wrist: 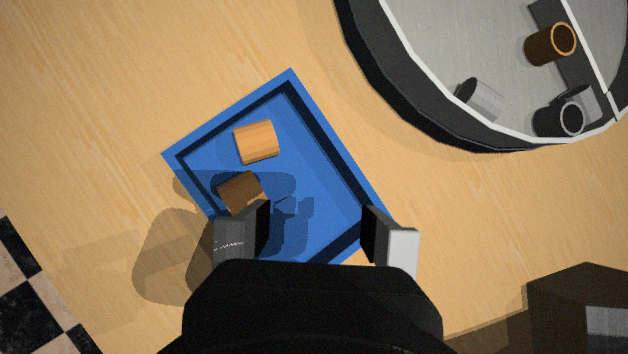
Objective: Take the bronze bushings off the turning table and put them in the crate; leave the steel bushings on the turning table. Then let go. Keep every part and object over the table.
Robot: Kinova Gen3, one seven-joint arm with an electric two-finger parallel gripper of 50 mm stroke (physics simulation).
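Frame: origin at the arm's base, x ahead, y left, z up, level; metres.
Seen in the pictures: gripper, fingertip midpoint: (315, 222).
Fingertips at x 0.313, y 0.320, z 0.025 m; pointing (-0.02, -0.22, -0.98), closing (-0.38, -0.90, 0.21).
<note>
Offsets run from my fingertips to a thing's top centre. "*": to the spot under its first point.
My gripper (315, 222) is open and empty above the near part of the blue crate {0.011 m ahead, 0.005 m right, 0.143 m down} (332, 137). One bronze bushing {0.065 m ahead, 0.003 m left, 0.150 m down} (256, 141) lies on its side in the crate. A second bronze bushing {0.019 m ahead, 0.034 m left, 0.150 m down} (241, 191) lies in the crate in shadow, close to the left finger in the view and partly hidden by it. On the turning table {* 0.083 m ahead, 0.197 m right, 0.140 m down} (430, 65) at the upper right, a bronze bushing {0.066 m ahead, 0.347 m right, 0.102 m down} (542, 47) stands by the white divider. A steel bushing {0.030 m ahead, 0.224 m right, 0.102 m down} (482, 100) lies on its side near the rim, another steel bushing {0.021 m back, 0.326 m right, 0.102 m down} (555, 120) stands near the divider, and a further steel bushing {0.014 m back, 0.364 m right, 0.102 m down} (586, 104) lies partly hidden behind it.
The turning table's raised dark rim {* 0.057 m ahead, 0.164 m right, 0.168 m down} (400, 102) lies to the upper right of the crate. A dark box-like object (565, 300) is at the lower right. The wooden table's edge runs along the lower left, with a checkered floor (25, 305) beyond it.
</note>
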